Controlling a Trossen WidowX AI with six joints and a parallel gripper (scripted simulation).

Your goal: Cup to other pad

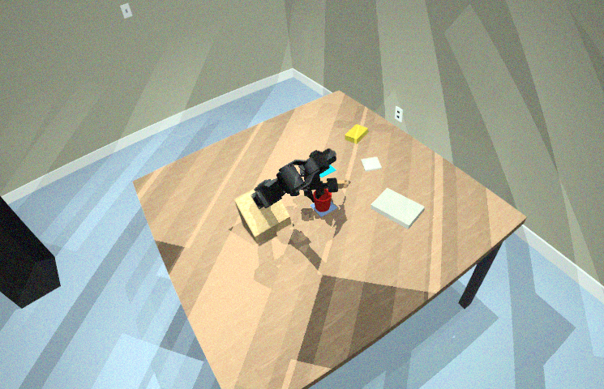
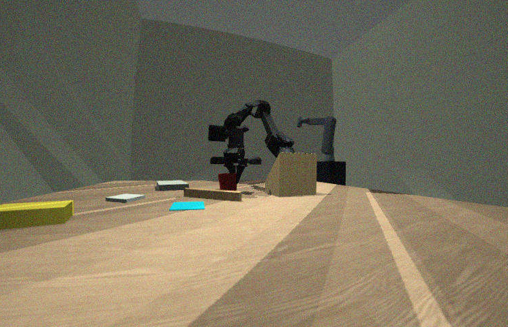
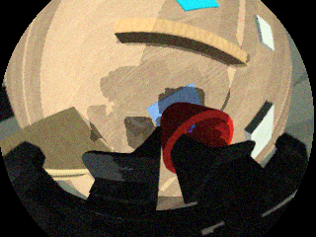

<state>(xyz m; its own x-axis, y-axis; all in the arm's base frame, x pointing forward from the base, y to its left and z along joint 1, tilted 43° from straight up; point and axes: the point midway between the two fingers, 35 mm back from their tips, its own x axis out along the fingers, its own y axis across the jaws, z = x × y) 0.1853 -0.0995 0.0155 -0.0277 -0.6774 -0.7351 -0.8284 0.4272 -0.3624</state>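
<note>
Right now my gripper tip is 30 mm short of the light blue pad, 20 mm to the left of it and 50 mm above it. The rest, counted from my gripper tip: red cup: 30 mm ahead, 20 mm to the right; then wooden bar: 100 mm ahead, 70 mm to the left, 30 mm below; then cyan pad: 180 mm ahead, 170 mm to the left, 50 mm below.
</note>
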